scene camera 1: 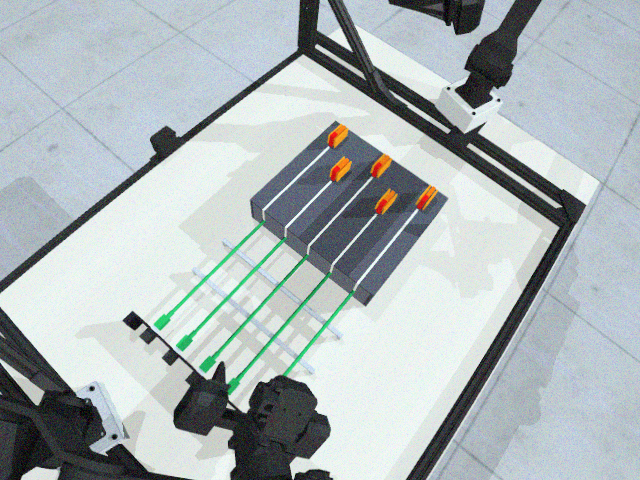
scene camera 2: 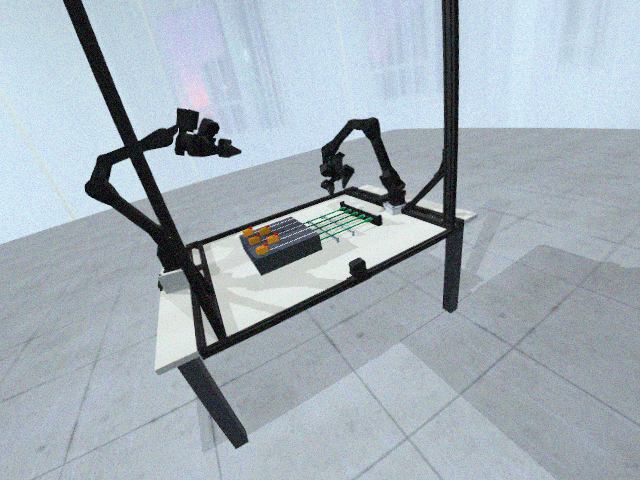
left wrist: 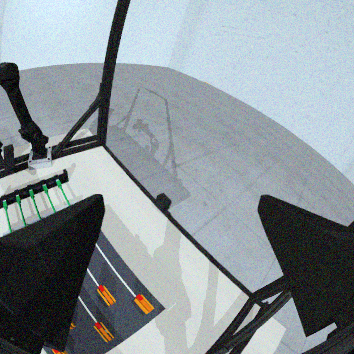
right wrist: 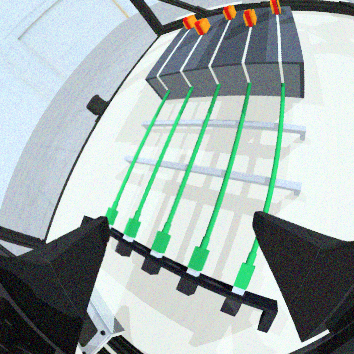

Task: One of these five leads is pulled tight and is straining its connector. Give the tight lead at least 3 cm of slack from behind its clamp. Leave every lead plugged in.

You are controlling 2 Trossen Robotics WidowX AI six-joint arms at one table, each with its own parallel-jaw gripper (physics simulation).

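Places are measured from the left arm's base along level axes (x back, y right, z up), in millimetres.
Where they show: left gripper, fingertip midpoint: (scene camera 2: 233, 151) (left wrist: 184, 203); right gripper, fingertip midpoint: (scene camera 1: 249, 372) (scene camera 2: 337, 192) (left wrist: 3, 185) (right wrist: 182, 222); left arm's base, link origin: (scene camera 1: 473, 94) (scene camera 2: 174, 266); right arm's base, link origin: (scene camera 1: 78, 427) (scene camera 2: 397, 203) (left wrist: 39, 153).
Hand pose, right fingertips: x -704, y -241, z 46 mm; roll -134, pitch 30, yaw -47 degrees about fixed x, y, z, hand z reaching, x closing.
Note:
Each offset is from my right fingertips to the top centre of the thing. "pt": to the spot under its first point.
Several green leads {pt dx +69, dy +98, dz -96 mm} (scene camera 1: 258, 307) (right wrist: 190, 161) run side by side from green connectors {pt dx -47, dy +62, dz -93 mm} (scene camera 1: 207, 363) (right wrist: 161, 242) on a black rail {pt dx -26, dy -78, dz -79 mm} (right wrist: 269, 309) to a dark block (scene camera 1: 359, 155) (scene camera 2: 289, 255) (left wrist: 125, 317) (right wrist: 292, 80). White lead sections cross the block to orange-and-red clamps (scene camera 1: 381, 166) (left wrist: 143, 303). In the right wrist view the rightmost leads bow slightly; I cannot tell which is tight. My right gripper (scene camera 2: 338, 188) (right wrist: 182, 222) is open, above the connector end, and hides the rightmost connector in scene camera 1. My left gripper (left wrist: 184, 203) is open, raised high away from the clamps.
Two thin pale bars {pt dx +153, dy -8, dz -103 mm} (right wrist: 295, 129) lie crosswise beneath the leads, between block and rail. A black frame with upright posts (scene camera 2: 450, 103) edges the table. A small black box {pt dx +84, dy +480, dz -79 mm} (scene camera 1: 165, 142) (scene camera 2: 357, 267) (left wrist: 163, 202) sits on a long edge of the frame.

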